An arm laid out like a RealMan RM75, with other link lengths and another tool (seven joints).
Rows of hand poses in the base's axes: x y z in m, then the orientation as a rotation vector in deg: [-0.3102 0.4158 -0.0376 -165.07 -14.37 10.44]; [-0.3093 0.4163 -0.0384 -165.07 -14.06 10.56]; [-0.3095 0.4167 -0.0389 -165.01 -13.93 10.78]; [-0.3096 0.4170 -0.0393 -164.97 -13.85 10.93]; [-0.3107 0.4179 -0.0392 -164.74 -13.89 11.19]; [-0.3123 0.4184 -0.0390 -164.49 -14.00 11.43]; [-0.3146 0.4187 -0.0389 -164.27 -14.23 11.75]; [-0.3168 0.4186 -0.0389 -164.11 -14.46 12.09]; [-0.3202 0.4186 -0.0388 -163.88 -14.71 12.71]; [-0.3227 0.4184 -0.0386 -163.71 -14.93 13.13]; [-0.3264 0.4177 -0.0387 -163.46 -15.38 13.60]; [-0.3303 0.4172 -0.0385 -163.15 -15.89 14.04]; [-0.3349 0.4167 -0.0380 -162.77 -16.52 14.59]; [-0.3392 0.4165 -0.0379 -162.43 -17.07 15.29]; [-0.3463 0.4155 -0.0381 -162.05 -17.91 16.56]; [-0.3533 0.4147 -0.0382 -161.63 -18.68 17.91]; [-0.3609 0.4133 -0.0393 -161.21 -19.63 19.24]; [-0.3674 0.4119 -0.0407 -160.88 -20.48 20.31]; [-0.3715 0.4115 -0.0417 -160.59 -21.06 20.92]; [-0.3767 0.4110 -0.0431 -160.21 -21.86 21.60]
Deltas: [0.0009 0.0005 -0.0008 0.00 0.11 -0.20]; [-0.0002 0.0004 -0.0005 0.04 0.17 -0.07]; [-0.0001 0.0003 -0.0004 0.02 0.11 -0.04]; [-0.0011 0.0009 0.0001 0.20 0.20 0.05]; [-0.0016 0.0005 0.0002 0.22 0.18 0.10]; [-0.0023 0.0003 0.0001 0.17 0.22 0.19]; [-0.0022 -0.0001 0.0000 0.11 0.23 0.19]; [-0.0034 0.0000 0.0001 0.14 0.42 0.23]; [-0.0025 -0.0002 0.0002 0.11 0.28 0.19]; [-0.0037 -0.0007 -0.0001 0.17 0.31 0.35]; [-0.0039 -0.0005 0.0002 0.23 0.29 0.39]; [-0.0046 -0.0005 0.0005 0.28 0.36 0.48]; [-0.0043 -0.0002 0.0001 0.21 0.46 0.45]; [-0.0071 -0.0010 -0.0002 0.15 0.82 0.71]; [-0.0070 -0.0008 -0.0001 0.16 0.89 0.67]; [-0.0076 -0.0014 -0.0011 0.14 0.86 0.79]; [-0.0065 -0.0014 -0.0014 0.09 0.68 0.70]; [-0.0041 -0.0004 -0.0010 0.15 0.39 0.46]; [-0.0052 -0.0005 -0.0014 0.21 0.43 0.62]
